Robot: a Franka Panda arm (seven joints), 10 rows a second.
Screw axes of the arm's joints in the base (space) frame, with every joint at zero. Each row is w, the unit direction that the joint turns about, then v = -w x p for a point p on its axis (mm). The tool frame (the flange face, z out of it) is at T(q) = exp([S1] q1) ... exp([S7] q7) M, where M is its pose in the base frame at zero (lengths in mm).
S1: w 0 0 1 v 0 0 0
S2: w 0 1 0 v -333 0 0
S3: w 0 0 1 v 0 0 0
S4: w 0 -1 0 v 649 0 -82.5
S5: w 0 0 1 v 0 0 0
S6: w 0 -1 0 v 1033 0 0
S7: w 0 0 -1 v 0 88 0
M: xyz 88 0 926 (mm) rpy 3.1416 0 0 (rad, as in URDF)
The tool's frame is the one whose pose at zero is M.
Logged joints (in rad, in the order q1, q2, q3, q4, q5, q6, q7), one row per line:
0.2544 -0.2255 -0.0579 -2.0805 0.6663 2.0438 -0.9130
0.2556 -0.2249 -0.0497 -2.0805 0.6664 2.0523 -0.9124
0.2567 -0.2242 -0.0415 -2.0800 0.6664 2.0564 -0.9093
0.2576 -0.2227 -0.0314 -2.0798 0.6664 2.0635 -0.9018
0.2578 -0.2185 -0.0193 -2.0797 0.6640 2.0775 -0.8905
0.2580 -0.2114 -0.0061 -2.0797 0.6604 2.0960 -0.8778
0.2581 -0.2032 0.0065 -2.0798 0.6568 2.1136 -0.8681
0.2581 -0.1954 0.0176 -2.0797 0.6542 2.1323 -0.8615
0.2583 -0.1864 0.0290 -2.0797 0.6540 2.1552 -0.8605
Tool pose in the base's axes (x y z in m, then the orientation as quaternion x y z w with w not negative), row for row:
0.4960 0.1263 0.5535 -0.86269 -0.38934 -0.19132 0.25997
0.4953 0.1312 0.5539 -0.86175 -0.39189 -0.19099 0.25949
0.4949 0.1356 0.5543 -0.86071 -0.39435 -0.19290 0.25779
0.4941 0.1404 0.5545 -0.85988 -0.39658 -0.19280 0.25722
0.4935 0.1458 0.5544 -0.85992 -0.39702 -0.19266 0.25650
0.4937 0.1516 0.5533 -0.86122 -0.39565 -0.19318 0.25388
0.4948 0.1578 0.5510 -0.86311 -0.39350 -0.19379 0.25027
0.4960 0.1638 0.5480 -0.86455 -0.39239 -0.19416 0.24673
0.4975 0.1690 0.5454 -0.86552 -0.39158 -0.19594 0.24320
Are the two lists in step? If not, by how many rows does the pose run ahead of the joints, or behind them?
The pose runs 1 row behind the joints: the pose in row i belongs to the joints in row i - 1.
